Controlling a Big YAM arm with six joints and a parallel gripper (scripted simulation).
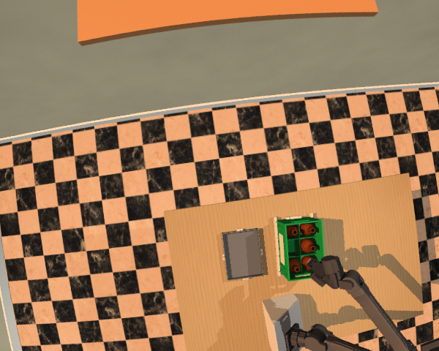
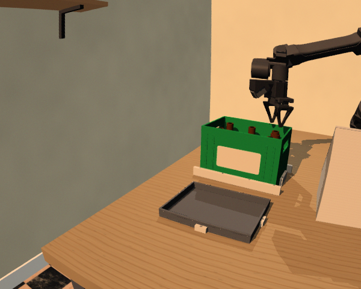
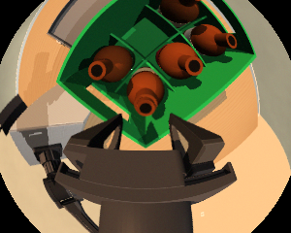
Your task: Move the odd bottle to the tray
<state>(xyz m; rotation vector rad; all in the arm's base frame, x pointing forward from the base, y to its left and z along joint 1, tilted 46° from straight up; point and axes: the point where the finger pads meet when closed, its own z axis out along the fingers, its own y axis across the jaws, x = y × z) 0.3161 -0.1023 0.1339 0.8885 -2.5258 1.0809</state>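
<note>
Now: the green crate 90 mm ahead of my hand, 30 mm to the left of it and 110 mm below it. Round my hand: dark grey tray (90 mm ahead, 320 mm to the left, 180 mm below).
</note>
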